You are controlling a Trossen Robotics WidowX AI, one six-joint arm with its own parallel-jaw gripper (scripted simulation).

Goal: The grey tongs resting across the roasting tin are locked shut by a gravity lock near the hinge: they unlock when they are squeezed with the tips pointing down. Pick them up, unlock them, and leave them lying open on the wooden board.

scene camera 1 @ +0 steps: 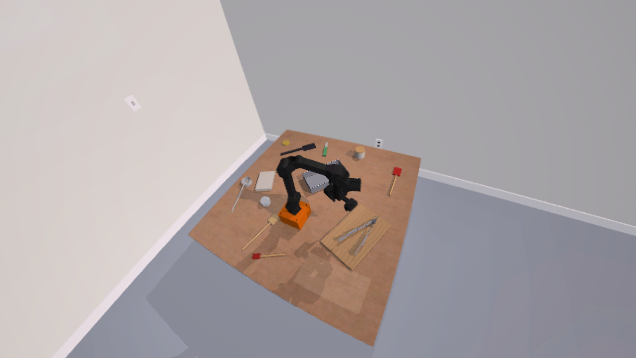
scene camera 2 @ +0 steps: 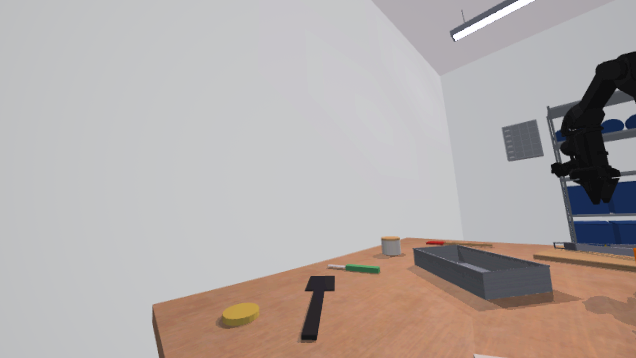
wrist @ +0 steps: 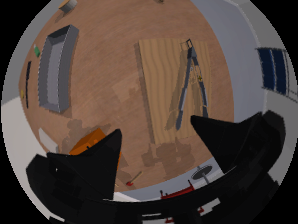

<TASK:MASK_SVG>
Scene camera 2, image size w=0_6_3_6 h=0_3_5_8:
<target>my gripper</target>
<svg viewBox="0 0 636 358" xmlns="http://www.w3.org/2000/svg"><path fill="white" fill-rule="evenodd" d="M604 147L577 151L576 155L574 155L575 158L571 156L570 161L563 164L560 162L553 163L551 165L551 173L555 173L558 178L569 175L570 179L579 178L580 180L573 182L584 187L593 205L599 205L601 199L603 203L609 203L620 179L612 177L621 177L619 170L612 168L612 165L608 164L607 155L609 154Z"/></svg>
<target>black spatula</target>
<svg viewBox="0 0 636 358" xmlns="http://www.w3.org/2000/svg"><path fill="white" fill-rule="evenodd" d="M335 276L310 276L305 291L313 291L313 295L300 335L301 340L317 340L324 291L335 291Z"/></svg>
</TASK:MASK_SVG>
